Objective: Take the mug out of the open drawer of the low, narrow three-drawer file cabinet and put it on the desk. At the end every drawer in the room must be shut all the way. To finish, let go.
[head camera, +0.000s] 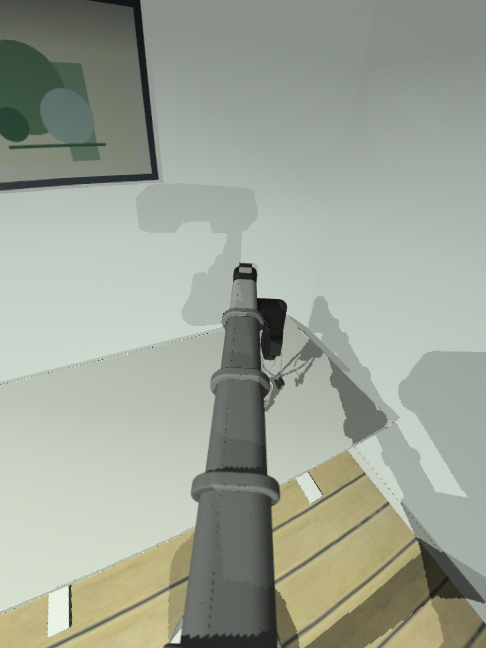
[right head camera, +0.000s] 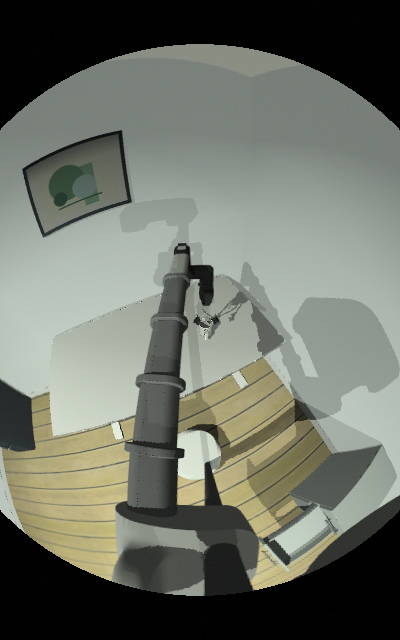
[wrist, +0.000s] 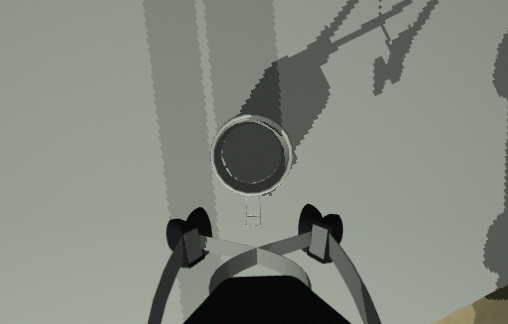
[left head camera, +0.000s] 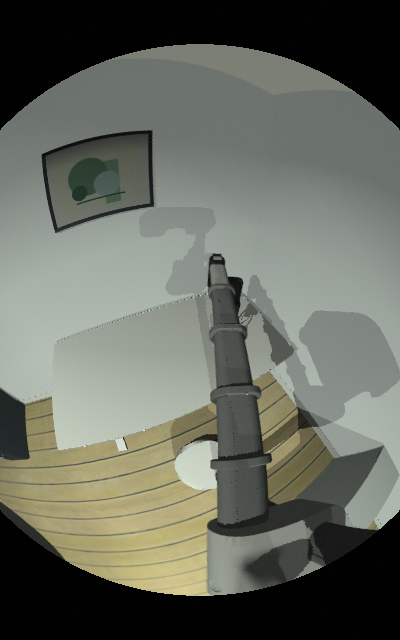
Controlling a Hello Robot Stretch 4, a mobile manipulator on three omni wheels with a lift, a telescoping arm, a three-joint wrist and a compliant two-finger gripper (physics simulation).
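Observation:
The light-coloured mug point(right head camera: 205, 330) point(wrist: 288, 155) stands upright on the white desk point(head camera: 104, 444) point(left head camera: 125, 380) point(right head camera: 100, 370) point(wrist: 75, 150), near its right end. Its handle points toward my gripper in the wrist view. My gripper point(right head camera: 206, 319) point(wrist: 254, 225) is open, its two fingertips apart on either side of the handle's end and above the desk, with none touching the mug in the wrist view. The low file cabinet point(left head camera: 345, 475) point(right head camera: 335, 475) stands at the lower right, and its drawer point(right head camera: 300, 535) is pulled out. The arm hides part of the desk.
A round white seat or table top point(left head camera: 195, 465) point(right head camera: 200, 452) stands in front of the desk, below the arm. A dark piece of furniture point(left head camera: 12, 425) point(right head camera: 15, 415) is at the far left. Walls meet behind the desk's right end. A framed picture point(head camera: 68, 115) hangs on the wall.

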